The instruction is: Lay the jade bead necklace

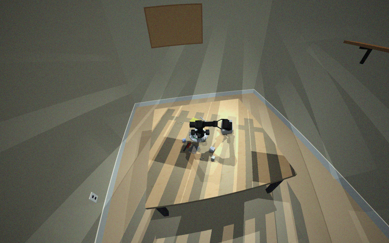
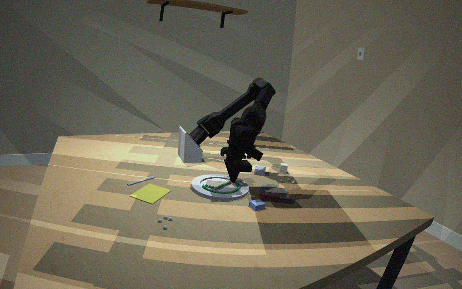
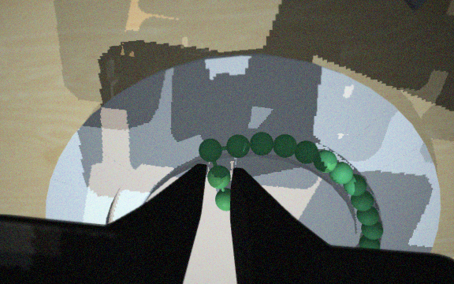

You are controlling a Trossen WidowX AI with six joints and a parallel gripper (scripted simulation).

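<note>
The round grey bead board lies 50 mm to the right of my gripper tip and 10 mm below it. Also, from my gripper tip: grey plate: 110 mm to the left, 100 mm ahead, 10 mm below; then blue block: 170 mm ahead, 20 mm to the right, 10 mm below; then red and black pen: 150 mm ahead, 60 mm to the left, 10 mm below.
</note>
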